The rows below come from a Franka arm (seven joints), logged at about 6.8 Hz.
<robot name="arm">
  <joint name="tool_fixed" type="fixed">
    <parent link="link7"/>
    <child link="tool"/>
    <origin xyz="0 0 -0.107" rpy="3.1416 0 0"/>
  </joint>
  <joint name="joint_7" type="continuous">
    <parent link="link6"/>
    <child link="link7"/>
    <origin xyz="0.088 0 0"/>
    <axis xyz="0 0 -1"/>
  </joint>
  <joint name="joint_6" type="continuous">
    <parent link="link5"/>
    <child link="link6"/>
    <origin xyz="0 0 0"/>
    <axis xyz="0 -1 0"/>
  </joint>
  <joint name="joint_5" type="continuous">
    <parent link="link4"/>
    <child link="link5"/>
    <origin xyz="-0.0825 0 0.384"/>
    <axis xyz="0 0 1"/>
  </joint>
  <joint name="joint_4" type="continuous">
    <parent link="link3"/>
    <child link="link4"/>
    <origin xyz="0.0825 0 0"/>
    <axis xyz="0 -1 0"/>
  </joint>
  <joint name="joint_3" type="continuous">
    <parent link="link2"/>
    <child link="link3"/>
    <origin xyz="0 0 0.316"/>
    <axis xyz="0 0 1"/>
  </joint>
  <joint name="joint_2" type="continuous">
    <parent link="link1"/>
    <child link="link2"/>
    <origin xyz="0 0 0"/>
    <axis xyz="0 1 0"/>
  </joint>
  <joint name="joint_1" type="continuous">
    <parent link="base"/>
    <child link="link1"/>
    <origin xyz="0 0 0.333"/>
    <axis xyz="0 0 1"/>
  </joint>
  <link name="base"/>
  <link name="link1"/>
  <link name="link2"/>
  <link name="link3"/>
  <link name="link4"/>
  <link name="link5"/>
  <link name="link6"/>
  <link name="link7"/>
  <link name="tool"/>
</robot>
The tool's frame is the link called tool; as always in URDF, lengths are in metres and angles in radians. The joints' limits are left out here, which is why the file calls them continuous.
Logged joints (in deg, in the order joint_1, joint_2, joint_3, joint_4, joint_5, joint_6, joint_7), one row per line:
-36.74, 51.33, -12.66, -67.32, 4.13, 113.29, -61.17
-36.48, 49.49, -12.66, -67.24, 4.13, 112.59, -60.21
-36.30, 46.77, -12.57, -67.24, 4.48, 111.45, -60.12
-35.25, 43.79, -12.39, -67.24, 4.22, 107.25, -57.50
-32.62, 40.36, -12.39, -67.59, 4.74, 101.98, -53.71
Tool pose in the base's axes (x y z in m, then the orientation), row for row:
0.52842, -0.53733, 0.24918, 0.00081, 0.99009, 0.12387, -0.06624
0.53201, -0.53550, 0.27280, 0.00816, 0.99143, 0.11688, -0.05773
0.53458, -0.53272, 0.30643, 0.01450, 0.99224, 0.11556, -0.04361
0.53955, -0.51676, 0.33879, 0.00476, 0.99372, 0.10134, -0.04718
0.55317, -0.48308, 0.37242, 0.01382, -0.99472, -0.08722, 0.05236
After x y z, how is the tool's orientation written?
As a quaternion, w x y z.
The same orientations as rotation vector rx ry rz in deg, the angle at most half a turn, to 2 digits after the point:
178.12, 22.28, -11.92
177.54, 20.93, -10.34
176.97, 20.61, -7.78
178.33, 18.19, -8.47
-177.49, -15.56, 9.34

